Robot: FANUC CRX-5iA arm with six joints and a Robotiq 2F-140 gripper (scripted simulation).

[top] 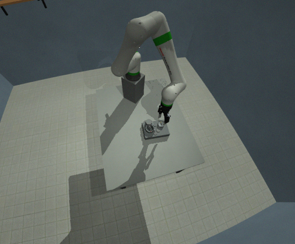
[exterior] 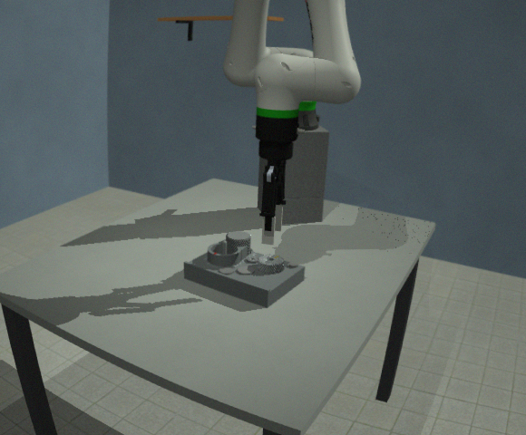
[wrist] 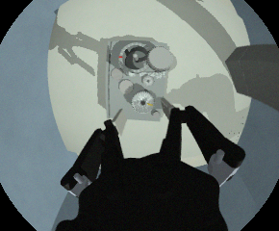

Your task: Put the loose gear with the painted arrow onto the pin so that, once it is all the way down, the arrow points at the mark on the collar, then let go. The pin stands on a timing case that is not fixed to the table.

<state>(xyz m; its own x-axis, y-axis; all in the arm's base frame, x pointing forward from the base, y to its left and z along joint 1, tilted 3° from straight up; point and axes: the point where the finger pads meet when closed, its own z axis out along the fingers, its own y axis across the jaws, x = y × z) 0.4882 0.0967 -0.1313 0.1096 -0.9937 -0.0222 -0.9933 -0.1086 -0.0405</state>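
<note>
My gripper is now 100 mm above the gear.
</note>
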